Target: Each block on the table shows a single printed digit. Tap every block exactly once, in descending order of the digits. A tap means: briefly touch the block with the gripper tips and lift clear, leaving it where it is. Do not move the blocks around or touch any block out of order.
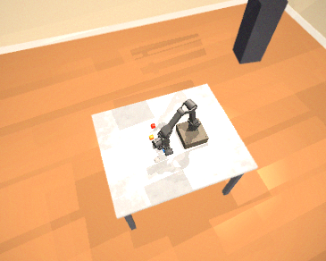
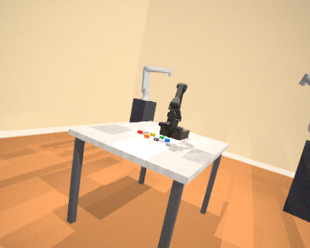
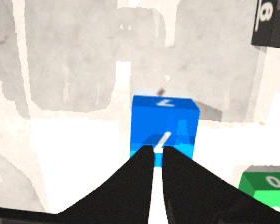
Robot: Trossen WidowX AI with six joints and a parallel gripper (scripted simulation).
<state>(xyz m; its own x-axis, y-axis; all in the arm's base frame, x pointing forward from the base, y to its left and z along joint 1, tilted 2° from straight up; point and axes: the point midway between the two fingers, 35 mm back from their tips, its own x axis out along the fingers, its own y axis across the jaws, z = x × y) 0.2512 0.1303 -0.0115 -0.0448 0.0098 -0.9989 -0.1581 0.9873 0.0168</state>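
Now: gripper tip 20 mm above the blue block. Round my gripper tip: yellow block (10 mm behind, 160 mm to the right, 20 mm below); then orange block (90 mm ahead, 140 mm to the right, 20 mm below); then green block (30 mm behind, 80 mm to the right, 20 mm below).
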